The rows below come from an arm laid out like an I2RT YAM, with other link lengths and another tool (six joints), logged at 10 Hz.
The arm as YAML. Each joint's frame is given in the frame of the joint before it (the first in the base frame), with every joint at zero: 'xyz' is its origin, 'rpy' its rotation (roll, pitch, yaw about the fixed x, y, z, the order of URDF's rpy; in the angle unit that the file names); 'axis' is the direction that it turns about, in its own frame. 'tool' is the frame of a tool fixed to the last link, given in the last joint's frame.
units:
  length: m
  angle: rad
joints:
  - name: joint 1
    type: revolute
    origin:
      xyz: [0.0, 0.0, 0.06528]
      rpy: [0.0, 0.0, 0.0]
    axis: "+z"
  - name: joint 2
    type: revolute
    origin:
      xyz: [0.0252, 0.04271, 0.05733]
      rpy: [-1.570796, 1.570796, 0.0]
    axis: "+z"
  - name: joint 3
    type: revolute
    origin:
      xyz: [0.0, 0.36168, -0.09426]
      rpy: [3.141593, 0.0, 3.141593]
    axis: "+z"
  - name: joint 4
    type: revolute
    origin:
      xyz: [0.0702, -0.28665, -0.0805]
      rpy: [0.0, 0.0, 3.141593]
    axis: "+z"
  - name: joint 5
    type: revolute
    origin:
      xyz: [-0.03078, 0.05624, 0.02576]
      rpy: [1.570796, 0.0, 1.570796]
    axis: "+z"
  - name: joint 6
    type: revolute
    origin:
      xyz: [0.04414, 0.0, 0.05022]
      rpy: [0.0, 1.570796, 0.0]
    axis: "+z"
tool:
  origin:
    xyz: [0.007, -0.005, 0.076]
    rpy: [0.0, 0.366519, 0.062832]
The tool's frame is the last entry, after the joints.
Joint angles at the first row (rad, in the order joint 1, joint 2, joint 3, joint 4, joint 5, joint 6):
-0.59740, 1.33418, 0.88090, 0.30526, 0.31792, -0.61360
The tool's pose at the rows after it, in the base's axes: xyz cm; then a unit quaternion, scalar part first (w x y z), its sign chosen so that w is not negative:
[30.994, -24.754, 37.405, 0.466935, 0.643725, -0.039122, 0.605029]
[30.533, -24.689, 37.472, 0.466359, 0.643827, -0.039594, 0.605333]
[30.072, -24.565, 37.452, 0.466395, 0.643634, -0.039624, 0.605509]
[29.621, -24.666, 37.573, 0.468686, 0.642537, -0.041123, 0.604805]
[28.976, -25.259, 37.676, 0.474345, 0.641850, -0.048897, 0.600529]
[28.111, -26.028, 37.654, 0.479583, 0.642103, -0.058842, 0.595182]
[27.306, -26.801, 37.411, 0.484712, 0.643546, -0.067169, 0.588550]
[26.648, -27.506, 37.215, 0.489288, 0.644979, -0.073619, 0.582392]
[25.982, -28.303, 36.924, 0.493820, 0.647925, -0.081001, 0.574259]
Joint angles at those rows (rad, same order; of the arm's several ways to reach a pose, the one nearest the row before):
-0.60875, 1.32602, 0.88646, 0.29704, 0.31088, -0.61208
-0.61662, 1.31303, 0.88010, 0.29010, 0.30248, -0.61169
-0.62276, 1.29953, 0.86998, 0.28747, 0.29633, -0.61249
-0.63323, 1.28983, 0.86611, 0.28464, 0.29146, -0.61399
-0.65646, 1.28586, 0.86709, 0.27959, 0.28877, -0.61147
-0.68901, 1.28162, 0.86572, 0.27304, 0.27959, -0.60675
-0.72086, 1.28114, 0.86065, 0.27162, 0.27049, -0.60569
-0.74865, 1.28309, 0.85838, 0.27053, 0.26223, -0.60674
-0.77777, 1.28852, 0.85768, 0.26694, 0.25554, -0.60801

